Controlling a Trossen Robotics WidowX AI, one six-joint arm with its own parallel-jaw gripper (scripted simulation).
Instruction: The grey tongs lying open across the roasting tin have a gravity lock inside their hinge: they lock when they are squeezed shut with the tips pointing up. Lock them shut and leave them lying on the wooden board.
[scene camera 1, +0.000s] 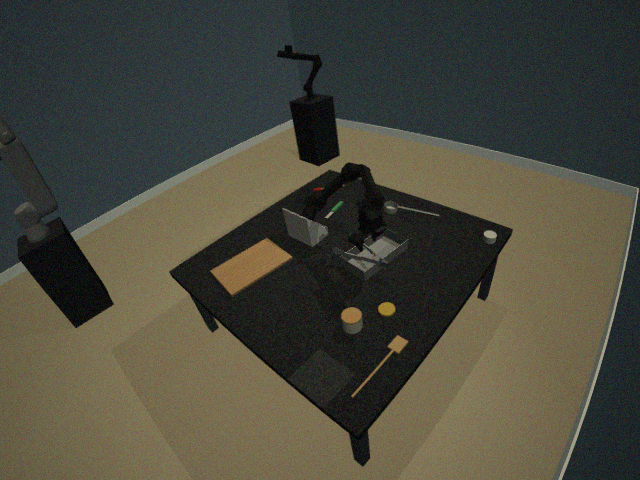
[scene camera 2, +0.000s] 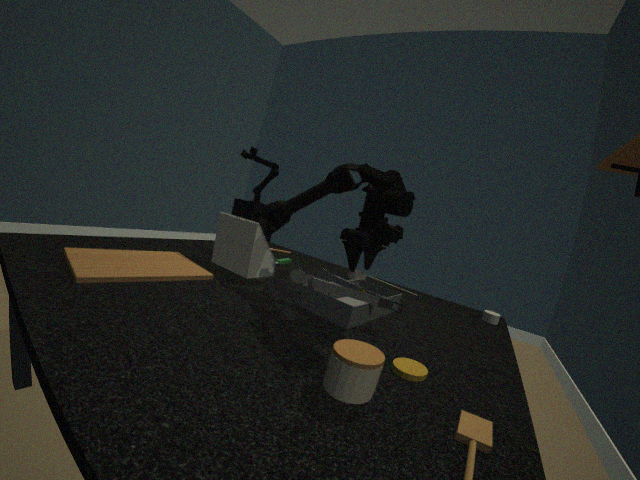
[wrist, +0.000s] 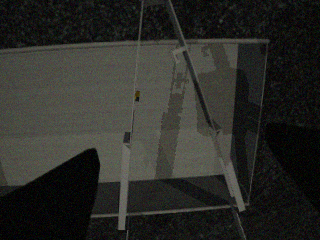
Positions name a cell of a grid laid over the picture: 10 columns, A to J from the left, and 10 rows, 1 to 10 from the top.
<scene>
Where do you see a wooden board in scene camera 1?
D6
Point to a wooden board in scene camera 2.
At B6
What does the gripper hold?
Nothing.
</scene>
